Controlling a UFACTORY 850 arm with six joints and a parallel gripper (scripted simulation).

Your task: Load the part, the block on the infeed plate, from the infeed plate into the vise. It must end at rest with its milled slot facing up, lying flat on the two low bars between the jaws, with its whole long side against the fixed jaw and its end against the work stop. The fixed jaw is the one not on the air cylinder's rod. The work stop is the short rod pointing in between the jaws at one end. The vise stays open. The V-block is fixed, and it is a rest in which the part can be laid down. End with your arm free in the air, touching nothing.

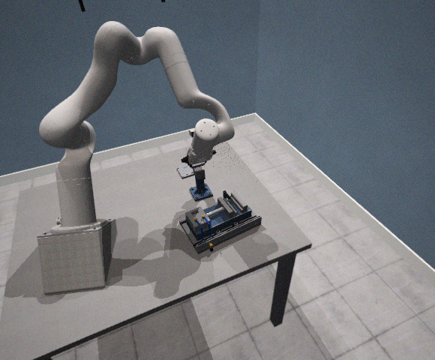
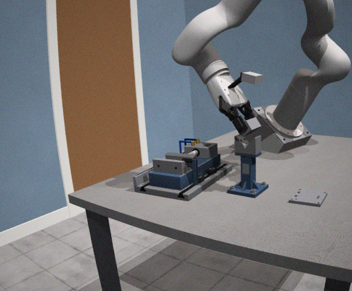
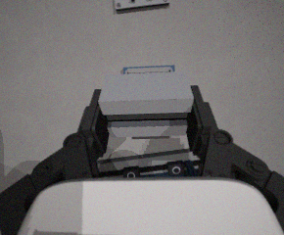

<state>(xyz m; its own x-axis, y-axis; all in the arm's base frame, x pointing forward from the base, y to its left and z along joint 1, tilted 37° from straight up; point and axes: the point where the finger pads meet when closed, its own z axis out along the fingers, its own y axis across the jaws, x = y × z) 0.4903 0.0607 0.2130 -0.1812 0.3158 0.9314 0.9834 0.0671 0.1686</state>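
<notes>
Right now my hand is right at the part. Round my hand: moving jaw 20 cm to the right, 12 cm below, 8 cm ahead; white cylinder rod 21 cm to the right, 12 cm below, 3 cm ahead; work stop 14 cm to the right, 11 cm below, 10 cm ahead.
</notes>
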